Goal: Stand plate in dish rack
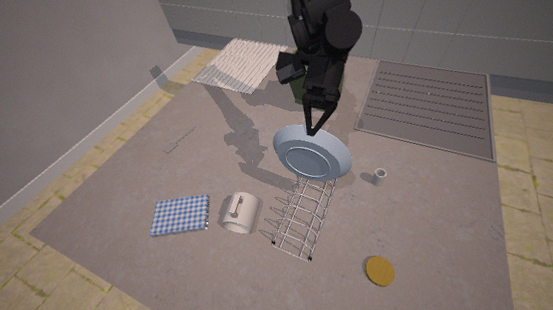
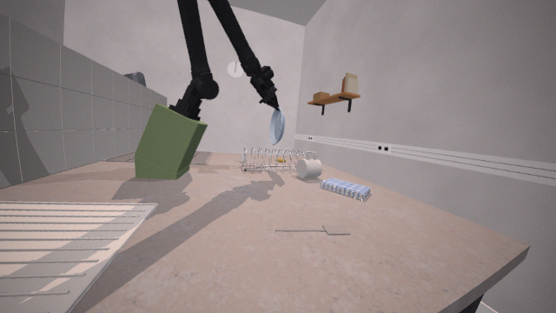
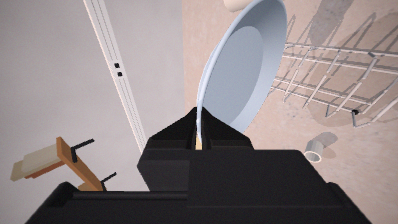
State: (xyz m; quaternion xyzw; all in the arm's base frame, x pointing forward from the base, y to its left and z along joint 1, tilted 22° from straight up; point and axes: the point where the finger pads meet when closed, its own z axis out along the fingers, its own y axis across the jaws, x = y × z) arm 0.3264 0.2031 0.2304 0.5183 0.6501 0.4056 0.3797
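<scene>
My gripper is now 9 cm above the pale blue plate. From my hand the other things lie so: grey drain mat 65 cm behind, 17 cm to the left, 32 cm below; then disc 8 cm ahead, 25 cm to the left, 31 cm below; then small white cup 18 cm behind, 15 cm to the left, 31 cm below.
</scene>
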